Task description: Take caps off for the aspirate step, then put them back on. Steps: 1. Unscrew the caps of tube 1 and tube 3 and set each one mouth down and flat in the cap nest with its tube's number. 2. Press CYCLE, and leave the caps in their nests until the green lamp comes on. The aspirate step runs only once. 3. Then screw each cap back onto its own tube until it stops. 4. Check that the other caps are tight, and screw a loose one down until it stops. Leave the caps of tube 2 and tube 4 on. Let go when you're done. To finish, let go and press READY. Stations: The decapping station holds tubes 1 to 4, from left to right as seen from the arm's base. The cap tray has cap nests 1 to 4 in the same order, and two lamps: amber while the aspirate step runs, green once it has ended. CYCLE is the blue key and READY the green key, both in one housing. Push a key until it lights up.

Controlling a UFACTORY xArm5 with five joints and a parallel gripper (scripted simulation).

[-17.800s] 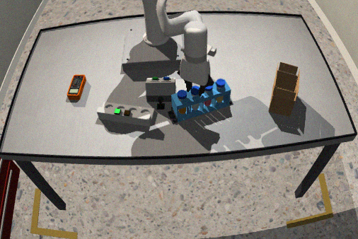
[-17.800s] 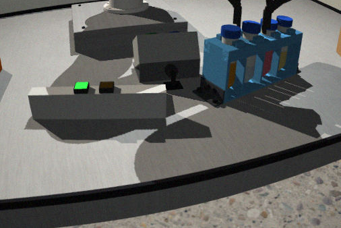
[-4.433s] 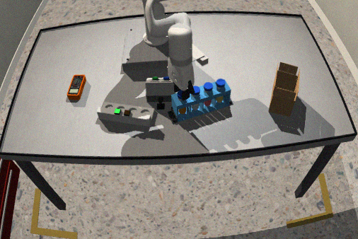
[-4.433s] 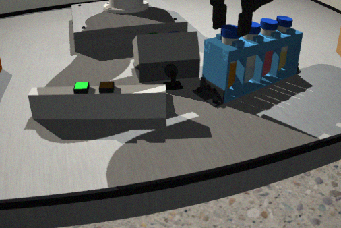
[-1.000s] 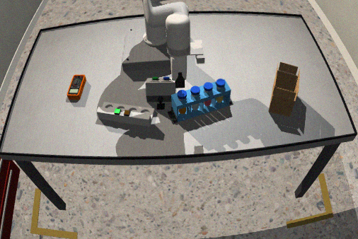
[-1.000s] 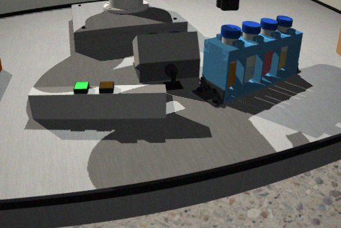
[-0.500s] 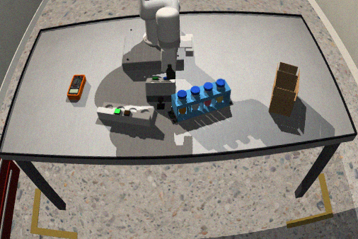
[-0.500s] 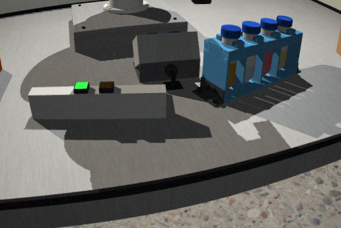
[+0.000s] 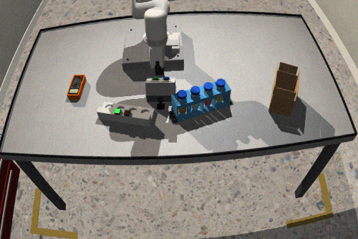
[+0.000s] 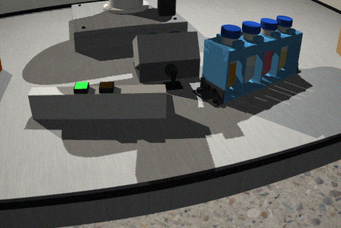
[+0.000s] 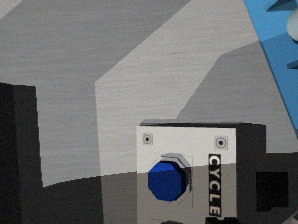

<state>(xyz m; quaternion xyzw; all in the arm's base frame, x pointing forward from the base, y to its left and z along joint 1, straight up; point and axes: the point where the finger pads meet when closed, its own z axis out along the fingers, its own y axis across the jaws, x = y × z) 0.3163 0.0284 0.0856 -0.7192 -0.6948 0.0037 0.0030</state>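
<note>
Right now my hand is 70 mm above the green key, 30 mm past it and 20 mm to the left of it. The rest, counted from my hand: blue key 70 mm below, 20 mm to the left, 20 mm behind; then grey key housing 80 mm below, 10 mm behind; then blue cap 180 mm to the left, 70 mm ahead, 20 mm below.
</note>
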